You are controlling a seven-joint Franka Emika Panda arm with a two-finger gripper.
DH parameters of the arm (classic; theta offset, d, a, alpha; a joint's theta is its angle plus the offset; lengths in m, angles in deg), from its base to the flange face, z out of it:
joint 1: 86.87 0.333 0 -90
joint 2: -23.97 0 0 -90
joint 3: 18.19 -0.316 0.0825 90
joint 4: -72.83 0 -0.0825 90
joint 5: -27.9 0.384 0 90
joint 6: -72.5 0 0.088 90
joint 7: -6.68 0.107 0 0
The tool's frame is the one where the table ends.
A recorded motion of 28 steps. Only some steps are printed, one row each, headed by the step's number.
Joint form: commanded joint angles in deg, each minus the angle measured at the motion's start. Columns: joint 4, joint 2, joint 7, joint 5, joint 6, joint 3, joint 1.
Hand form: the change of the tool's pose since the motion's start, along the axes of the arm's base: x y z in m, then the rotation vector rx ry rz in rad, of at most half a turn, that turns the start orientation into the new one. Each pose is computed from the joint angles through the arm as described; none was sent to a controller.
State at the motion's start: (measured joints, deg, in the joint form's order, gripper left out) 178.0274 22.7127 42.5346 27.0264 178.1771 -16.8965 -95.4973
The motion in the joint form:
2: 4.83 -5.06 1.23 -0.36 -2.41 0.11 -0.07
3: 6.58 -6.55 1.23 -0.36 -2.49 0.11 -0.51
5: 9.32 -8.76 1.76 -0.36 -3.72 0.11 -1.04
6: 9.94 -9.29 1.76 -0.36 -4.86 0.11 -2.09
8: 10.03 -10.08 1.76 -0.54 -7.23 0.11 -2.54
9: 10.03 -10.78 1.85 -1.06 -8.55 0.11 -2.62
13: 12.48 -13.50 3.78 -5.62 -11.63 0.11 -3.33
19: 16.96 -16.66 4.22 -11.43 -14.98 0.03 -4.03
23: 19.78 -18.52 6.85 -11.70 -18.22 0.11 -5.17
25: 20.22 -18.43 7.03 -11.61 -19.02 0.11 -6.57
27: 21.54 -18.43 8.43 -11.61 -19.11 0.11 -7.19
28: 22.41 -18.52 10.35 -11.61 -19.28 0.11 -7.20
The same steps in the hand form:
2: -0.0323 0.0030 0.0036 0.0028 0.0378 -0.0237
3: -0.0420 0.0006 0.0024 0.0045 0.0436 -0.0312
5: -0.0587 -0.0012 -0.0026 0.0107 0.0735 -0.0499
6: -0.0659 -0.0091 -0.0047 0.0153 0.0946 -0.0684
8: -0.0743 -0.0117 -0.0019 0.0180 0.1237 -0.0763
9: -0.0796 -0.0122 0.0022 0.0114 0.1359 -0.0782
13: -0.1035 -0.0212 0.0014 -0.0580 0.1966 -0.1142
19: -0.1344 -0.0302 -0.0119 -0.1432 0.2931 -0.1221
23: -0.1569 -0.0353 -0.0232 -0.1388 0.3634 -0.1916
25: -0.1629 -0.0441 -0.0280 -0.1298 0.3876 -0.2193
27: -0.1681 -0.0471 -0.0382 -0.1279 0.4107 -0.2515
28: -0.1711 -0.0463 -0.0443 -0.1317 0.4244 -0.2834

